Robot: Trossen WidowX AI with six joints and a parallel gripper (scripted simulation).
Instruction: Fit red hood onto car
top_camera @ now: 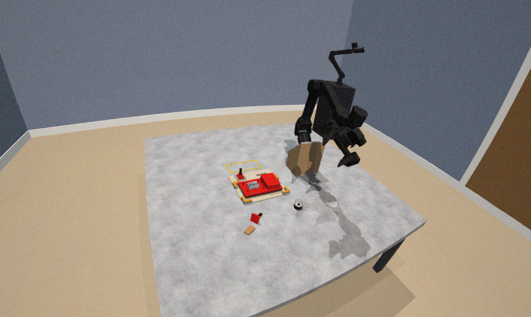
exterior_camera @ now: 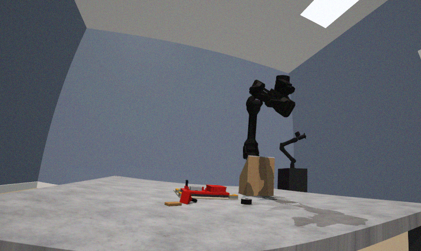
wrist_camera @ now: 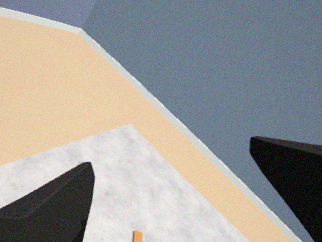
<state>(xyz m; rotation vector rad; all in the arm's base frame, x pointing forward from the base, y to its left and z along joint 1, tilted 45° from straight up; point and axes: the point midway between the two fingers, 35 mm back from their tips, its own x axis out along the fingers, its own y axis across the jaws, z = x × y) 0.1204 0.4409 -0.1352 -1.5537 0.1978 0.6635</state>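
Right now my gripper tip is 33 cm above the red hood, 32 cm to the left of it and 7 cm short of it. Round my gripper tip: black wheel (36 cm below, 14 cm to the right, 2 cm behind); then grey engine block (35 cm below, 30 cm to the right, 16 cm ahead); then tan block (37 cm below, 24 cm ahead, 5 cm to the right).
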